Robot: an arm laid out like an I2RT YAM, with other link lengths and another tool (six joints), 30 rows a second.
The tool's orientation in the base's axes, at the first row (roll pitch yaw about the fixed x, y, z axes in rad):
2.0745 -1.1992 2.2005
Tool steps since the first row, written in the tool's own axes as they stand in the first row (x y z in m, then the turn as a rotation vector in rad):
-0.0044 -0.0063 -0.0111 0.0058 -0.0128 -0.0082
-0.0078 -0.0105 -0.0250 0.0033 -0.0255 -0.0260
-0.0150 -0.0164 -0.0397 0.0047 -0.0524 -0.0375
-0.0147 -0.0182 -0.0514 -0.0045 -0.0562 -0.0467
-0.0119 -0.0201 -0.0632 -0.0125 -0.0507 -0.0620
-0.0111 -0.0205 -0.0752 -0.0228 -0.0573 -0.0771
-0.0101 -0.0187 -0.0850 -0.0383 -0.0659 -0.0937
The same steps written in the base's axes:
-0.0095 -0.0087 -0.0042 -0.0160 -0.0007 0.0028
-0.0185 -0.0203 -0.0062 -0.0344 -0.0123 -0.0005
-0.0287 -0.0332 -0.0122 -0.0632 -0.0119 -0.0057
-0.0355 -0.0427 -0.0105 -0.0687 -0.0213 -0.0139
-0.0430 -0.0515 -0.0064 -0.0689 -0.0392 -0.0169
-0.0488 -0.0617 -0.0037 -0.0792 -0.0530 -0.0260
-0.0518 -0.0707 -0.0005 -0.0907 -0.0689 -0.0402

